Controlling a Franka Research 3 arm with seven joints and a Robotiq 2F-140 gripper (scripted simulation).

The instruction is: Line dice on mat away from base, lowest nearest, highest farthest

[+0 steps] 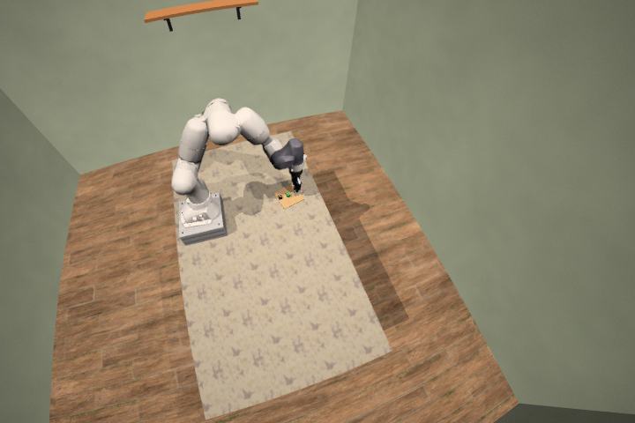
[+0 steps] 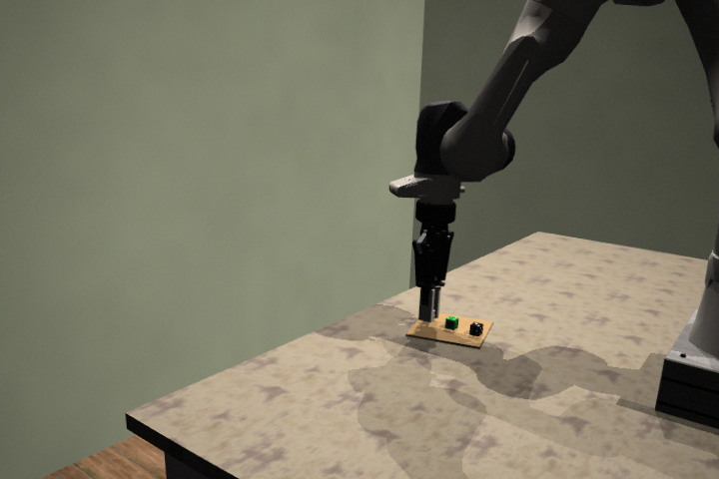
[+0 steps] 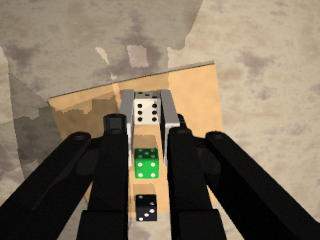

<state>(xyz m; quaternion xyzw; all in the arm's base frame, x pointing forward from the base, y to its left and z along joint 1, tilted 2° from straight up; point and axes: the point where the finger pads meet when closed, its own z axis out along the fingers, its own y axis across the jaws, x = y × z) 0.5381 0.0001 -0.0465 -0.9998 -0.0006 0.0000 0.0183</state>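
Now: hand 30 mm above the white die. Round my hand: tan mat 50 mm behind, 40 mm below; green die 50 mm behind, 30 mm below; black die 100 mm behind, 30 mm below.
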